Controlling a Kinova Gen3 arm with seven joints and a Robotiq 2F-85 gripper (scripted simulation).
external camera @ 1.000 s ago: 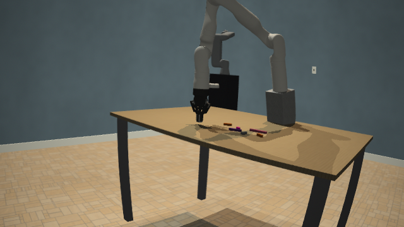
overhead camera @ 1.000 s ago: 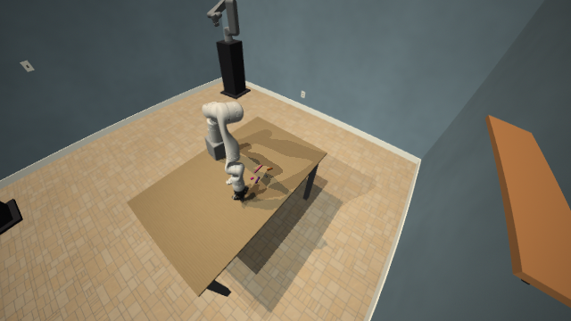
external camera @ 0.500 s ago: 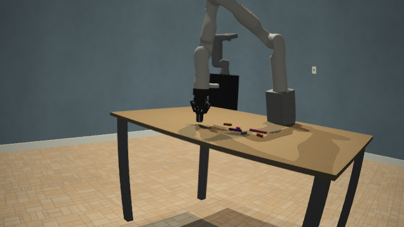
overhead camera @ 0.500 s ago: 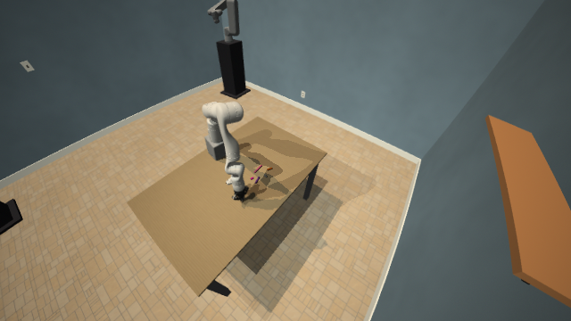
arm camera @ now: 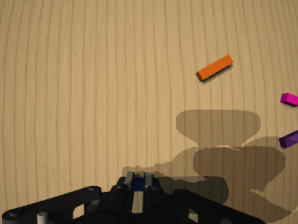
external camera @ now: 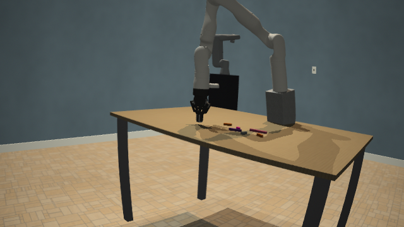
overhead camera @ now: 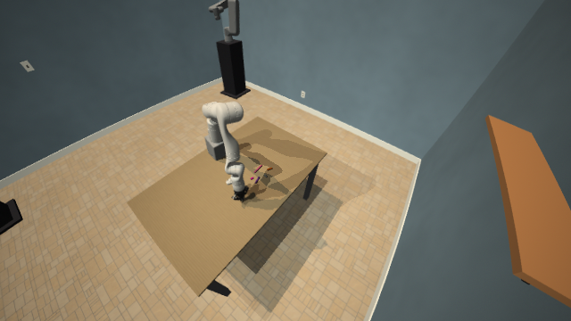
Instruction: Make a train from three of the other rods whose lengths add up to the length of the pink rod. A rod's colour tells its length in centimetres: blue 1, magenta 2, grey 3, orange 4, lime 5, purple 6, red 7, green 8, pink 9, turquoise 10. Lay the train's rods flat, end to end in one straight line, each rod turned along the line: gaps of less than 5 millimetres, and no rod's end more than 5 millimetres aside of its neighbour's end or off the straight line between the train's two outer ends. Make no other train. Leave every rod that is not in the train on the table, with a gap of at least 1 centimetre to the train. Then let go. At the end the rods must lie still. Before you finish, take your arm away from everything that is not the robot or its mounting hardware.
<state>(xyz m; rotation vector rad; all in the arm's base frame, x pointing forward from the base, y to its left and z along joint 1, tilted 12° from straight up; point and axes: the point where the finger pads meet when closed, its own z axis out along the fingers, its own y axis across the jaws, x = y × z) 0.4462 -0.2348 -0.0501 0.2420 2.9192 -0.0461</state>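
The blue rod is 1 cm below my hand. Also, from my hand: grey rod (1 cm ahead, 26 cm to the left, 3 cm below); then purple rod (2 cm behind, 19 cm to the left, 3 cm below); then magenta rod (6 cm behind, 18 cm to the left, 3 cm below).
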